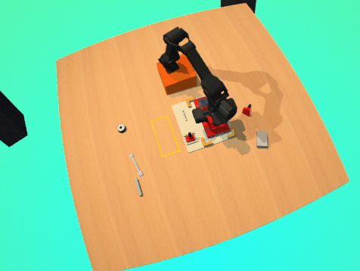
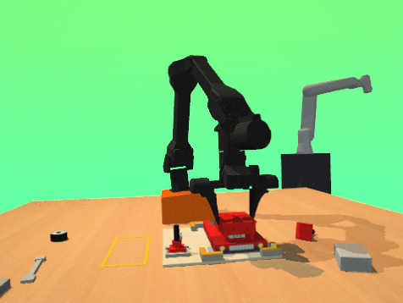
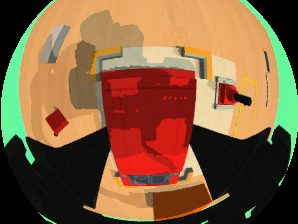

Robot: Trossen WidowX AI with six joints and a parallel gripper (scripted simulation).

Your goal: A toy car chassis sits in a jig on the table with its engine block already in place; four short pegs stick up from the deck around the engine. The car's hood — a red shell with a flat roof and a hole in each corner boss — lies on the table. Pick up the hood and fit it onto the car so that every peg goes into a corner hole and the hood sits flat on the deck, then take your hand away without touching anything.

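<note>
The red hood lies right at my gripper tip. The rest, counted from my gripper tip: black wheel 39 cm to the right, 20 cm behind, 4 cm below; then grey engine block 3 cm below.
</note>
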